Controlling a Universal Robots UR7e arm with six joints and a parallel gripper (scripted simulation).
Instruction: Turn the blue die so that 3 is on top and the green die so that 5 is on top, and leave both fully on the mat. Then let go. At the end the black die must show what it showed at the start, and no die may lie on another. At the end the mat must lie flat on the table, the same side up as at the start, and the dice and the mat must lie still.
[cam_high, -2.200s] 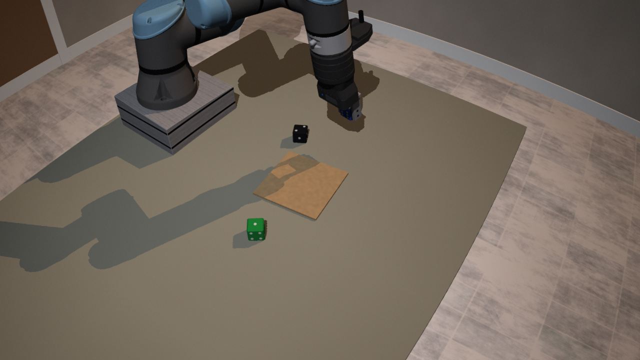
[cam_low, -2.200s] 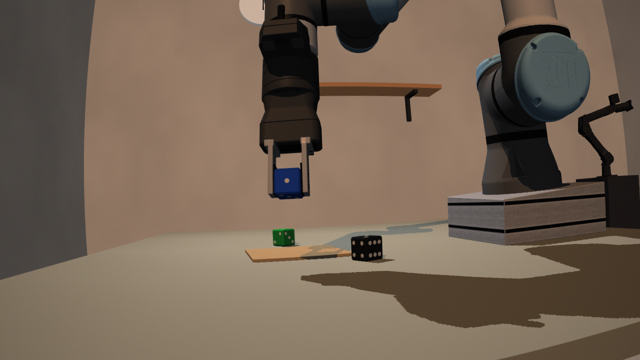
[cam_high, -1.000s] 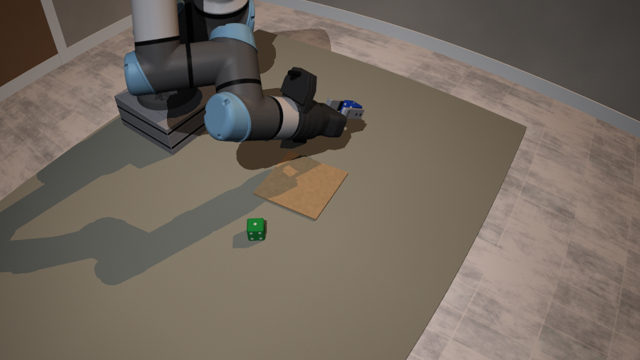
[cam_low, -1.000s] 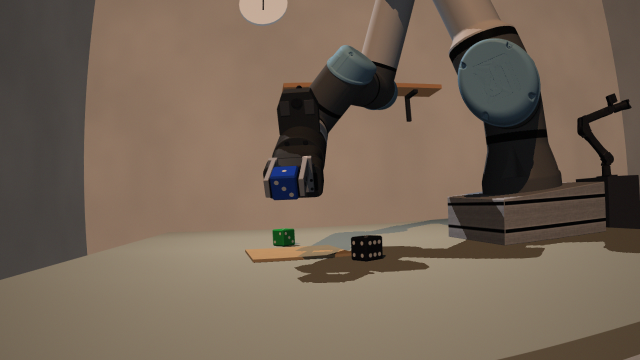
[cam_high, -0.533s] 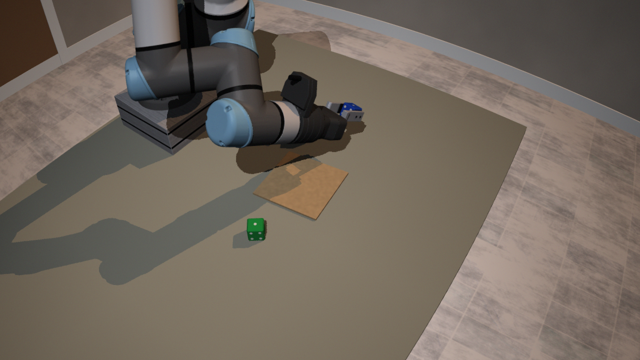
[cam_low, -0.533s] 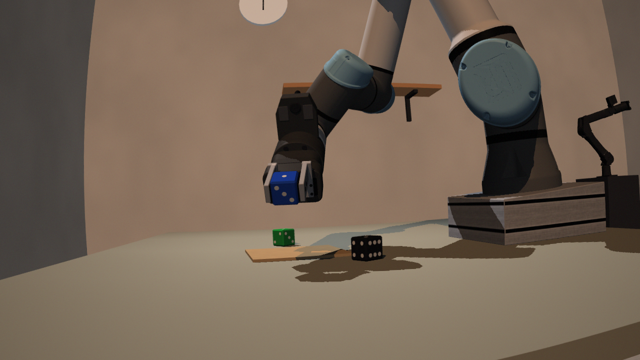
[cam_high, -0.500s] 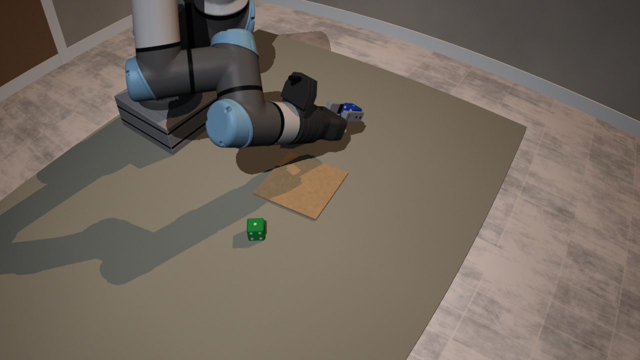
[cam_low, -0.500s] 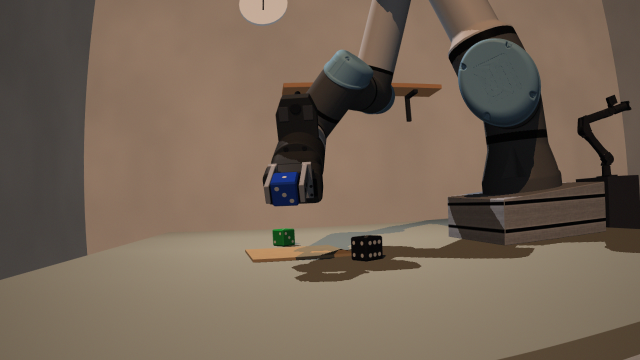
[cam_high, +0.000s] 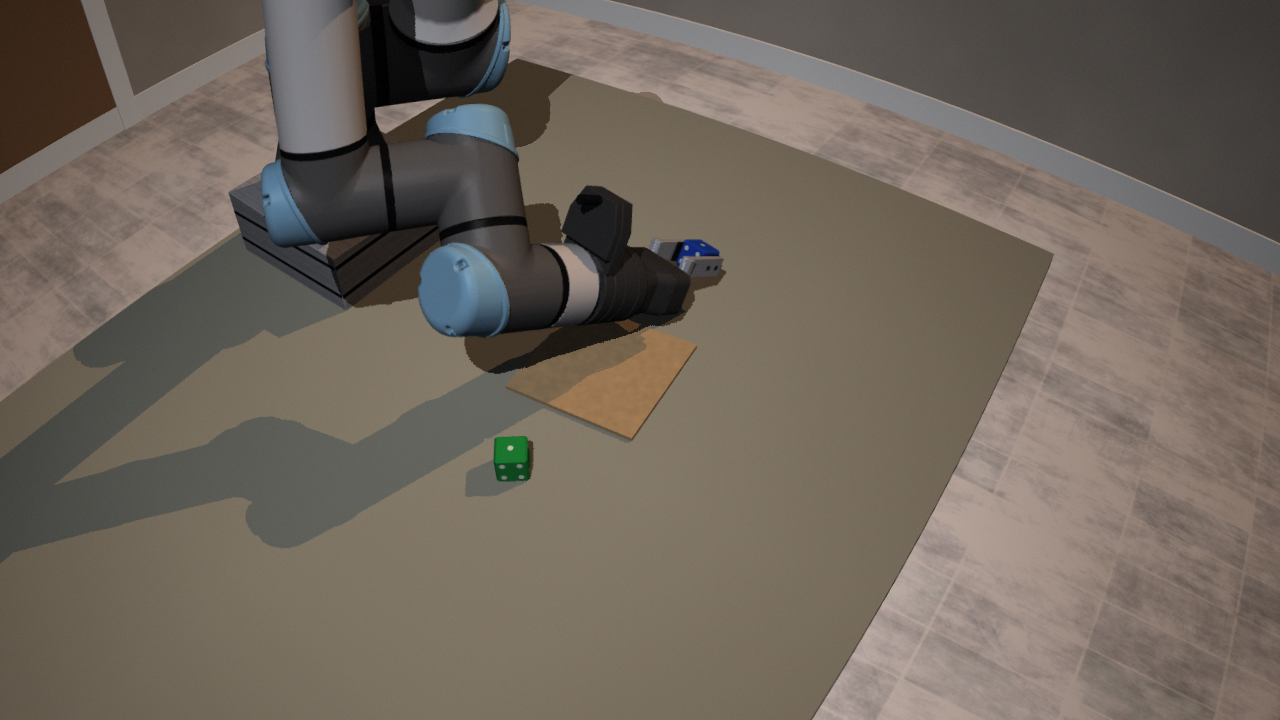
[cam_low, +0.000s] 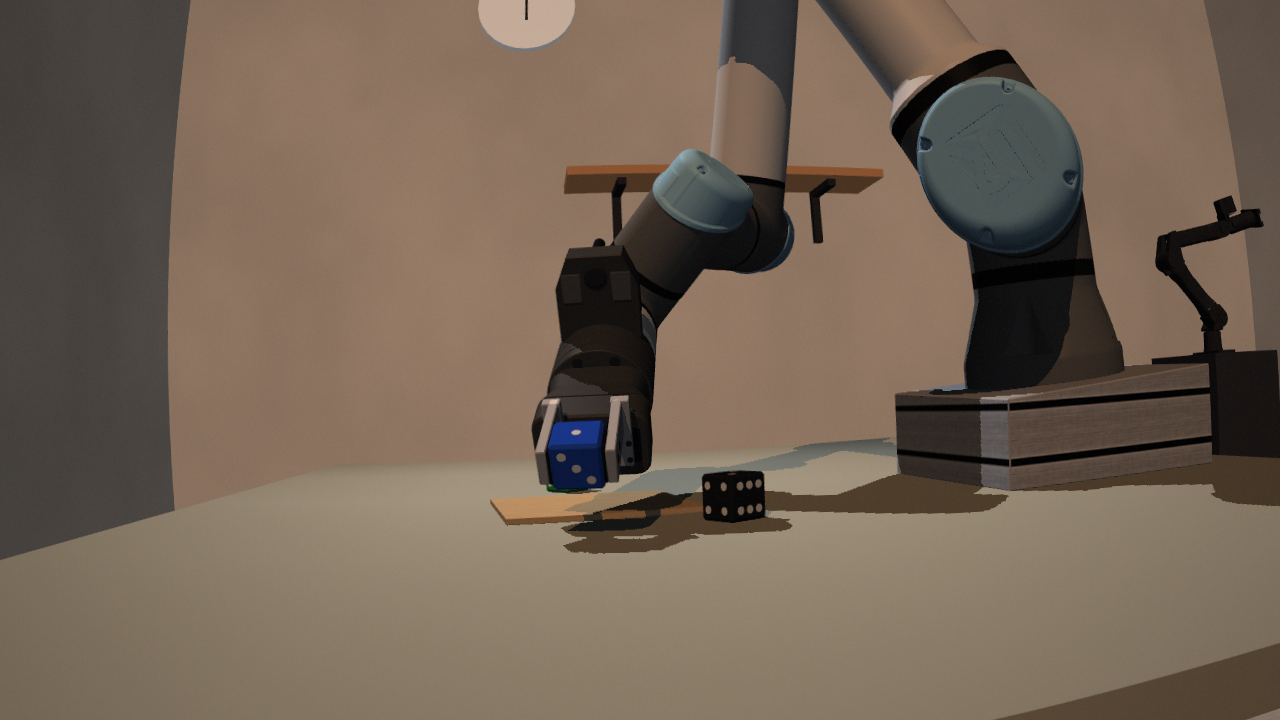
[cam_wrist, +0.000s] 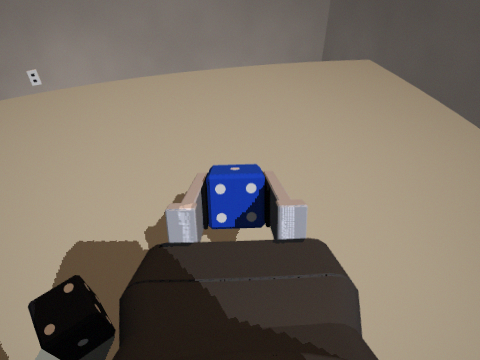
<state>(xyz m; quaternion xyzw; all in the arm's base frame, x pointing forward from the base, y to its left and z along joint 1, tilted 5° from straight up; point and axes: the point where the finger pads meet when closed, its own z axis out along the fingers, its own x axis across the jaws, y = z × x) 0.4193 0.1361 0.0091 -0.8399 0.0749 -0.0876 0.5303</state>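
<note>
Right now my hand is 100 mm past the black die, 30 mm to the left of it and 40 mm above it. The rest, counted from my hand: green die 10 mm behind, 300 mm to the right, 40 mm below; then brown mat 20 mm behind, 150 mm to the right, 50 mm below; then blue die right at my hand.
</note>
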